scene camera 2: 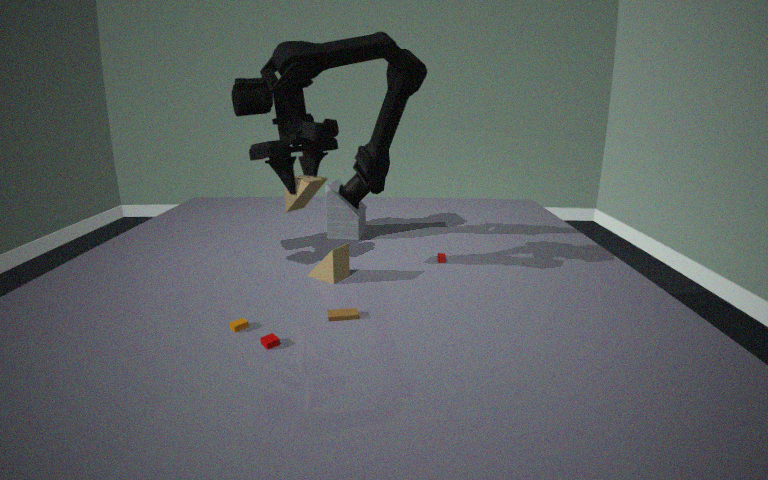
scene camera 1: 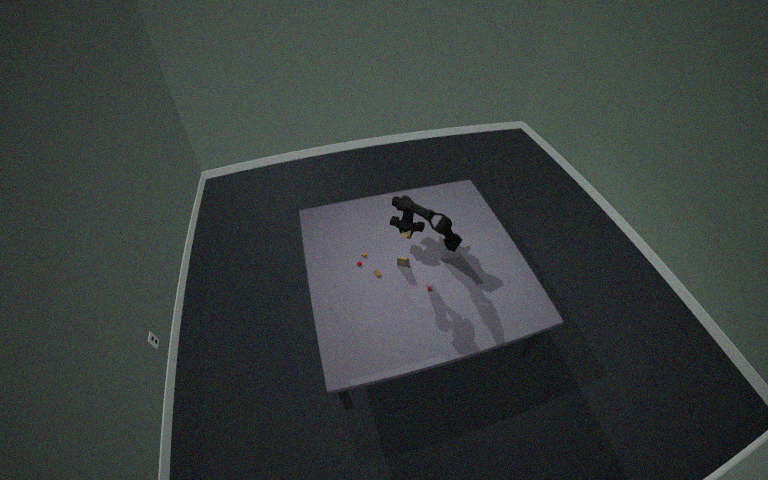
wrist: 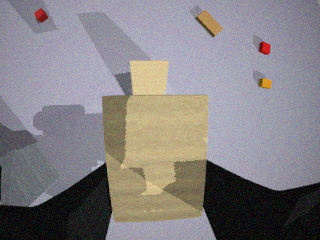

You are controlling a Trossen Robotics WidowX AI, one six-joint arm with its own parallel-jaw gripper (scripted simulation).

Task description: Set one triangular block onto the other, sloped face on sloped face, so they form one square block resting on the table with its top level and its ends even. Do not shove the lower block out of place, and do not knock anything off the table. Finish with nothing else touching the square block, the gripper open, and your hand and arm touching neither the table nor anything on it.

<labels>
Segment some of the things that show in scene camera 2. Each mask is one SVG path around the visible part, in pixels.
The gripper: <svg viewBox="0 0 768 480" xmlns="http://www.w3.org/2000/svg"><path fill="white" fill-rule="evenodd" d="M302 108L276 112L277 118L272 120L273 125L278 126L280 140L252 144L249 149L250 160L269 157L265 164L268 163L272 167L272 170L277 173L291 195L296 194L293 170L297 156L291 157L291 153L302 152L302 156L299 156L299 162L303 174L317 177L320 162L325 155L328 155L328 152L323 153L323 151L339 149L338 141L334 138L339 134L337 121L324 119L323 123L314 122L314 117L311 113L306 114L306 110Z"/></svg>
A triangular block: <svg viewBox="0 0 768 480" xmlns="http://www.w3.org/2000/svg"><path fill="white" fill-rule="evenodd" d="M327 178L307 175L294 176L296 194L291 195L285 186L285 211L289 212L304 208L326 182Z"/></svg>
A triangular block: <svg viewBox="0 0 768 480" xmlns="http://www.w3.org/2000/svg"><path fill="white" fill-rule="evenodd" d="M349 243L333 249L314 268L308 277L330 284L335 284L350 275Z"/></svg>
</labels>
